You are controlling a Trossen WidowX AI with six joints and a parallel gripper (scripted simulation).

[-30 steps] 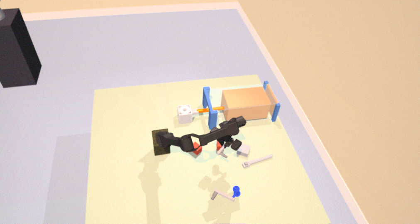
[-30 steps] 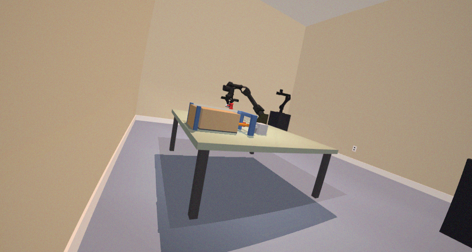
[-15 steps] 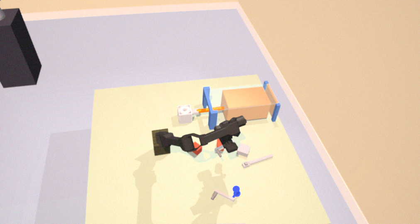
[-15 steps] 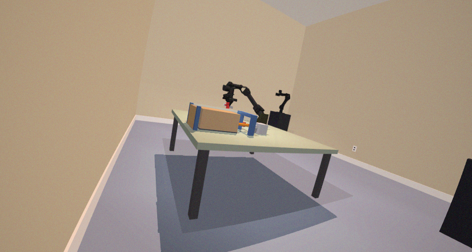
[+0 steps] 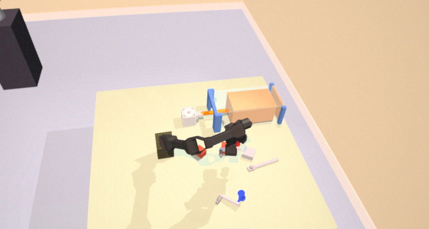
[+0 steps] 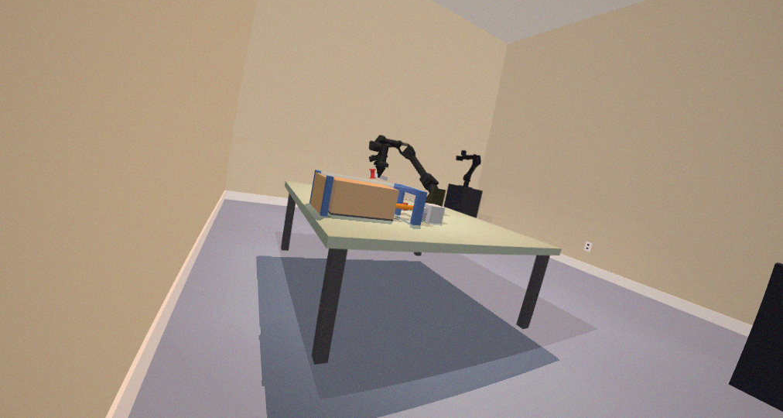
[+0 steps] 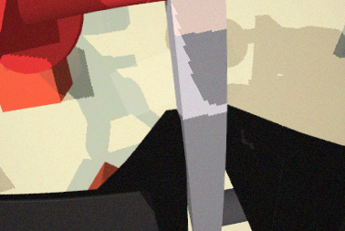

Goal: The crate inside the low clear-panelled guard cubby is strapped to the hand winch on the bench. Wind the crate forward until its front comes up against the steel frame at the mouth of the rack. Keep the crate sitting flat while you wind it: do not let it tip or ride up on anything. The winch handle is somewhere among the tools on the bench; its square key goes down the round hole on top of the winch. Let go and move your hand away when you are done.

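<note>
My gripper tip is now 6 cm short of the red spool grip, 3 cm to the right of it and 2 cm below it. From my gripper tip the other things lie so: grey block: 16 cm ahead, 6 cm to the left, 15 cm below; then red-knobbed handle: 1 cm ahead, 1 cm to the left, 1 cm above; then blue knob: 2 cm ahead, 23 cm to the right, 13 cm below.
</note>
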